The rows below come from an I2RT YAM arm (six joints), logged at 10 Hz.
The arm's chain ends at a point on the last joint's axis. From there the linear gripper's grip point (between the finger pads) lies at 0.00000 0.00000 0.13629 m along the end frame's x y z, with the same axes.
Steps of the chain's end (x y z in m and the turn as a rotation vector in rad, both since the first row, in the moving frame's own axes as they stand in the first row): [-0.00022, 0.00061, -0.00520, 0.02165, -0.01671, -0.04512]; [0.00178, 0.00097, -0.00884, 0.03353, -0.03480, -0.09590]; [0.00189, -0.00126, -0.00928, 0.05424, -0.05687, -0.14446]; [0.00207, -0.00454, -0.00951, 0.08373, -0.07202, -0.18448]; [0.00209, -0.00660, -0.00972, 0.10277, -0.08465, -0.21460]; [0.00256, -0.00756, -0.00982, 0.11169, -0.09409, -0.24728]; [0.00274, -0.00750, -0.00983, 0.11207, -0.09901, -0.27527]
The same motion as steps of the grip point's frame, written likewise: [-0.00256, -0.00229, -0.00525, 0.02165, -0.01671, -0.04512]; [-0.00317, -0.00336, -0.00900, 0.03353, -0.03480, -0.09590]; [-0.00636, -0.00806, -0.00970, 0.05424, -0.05687, -0.14446]; [-0.00872, -0.01496, -0.01034, 0.08373, -0.07202, -0.18448]; [-0.01082, -0.01923, -0.01092, 0.10277, -0.08465, -0.21460]; [-0.01196, -0.02100, -0.01126, 0.11169, -0.09409, -0.24728]; [-0.01262, -0.02068, -0.01134, 0.11207, -0.09901, -0.27527]
